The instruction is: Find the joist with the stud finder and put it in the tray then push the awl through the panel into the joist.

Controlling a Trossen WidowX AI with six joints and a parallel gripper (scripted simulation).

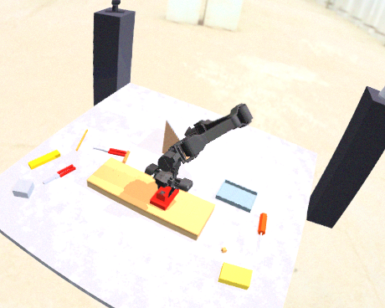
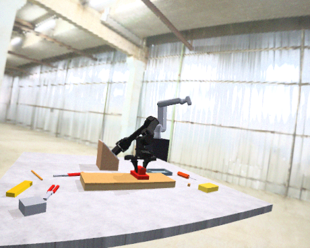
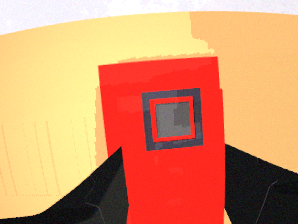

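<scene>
The tray is 19 cm behind my gripper tip, 28 cm to the left of it and 5 cm below it. The rest, counted from my gripper tip: yellow pad 21 cm ahead, 36 cm to the left, 5 cm below; then red stud finder 2 cm above; then awl 22 cm behind, 28 cm to the right, 6 cm below.
</scene>
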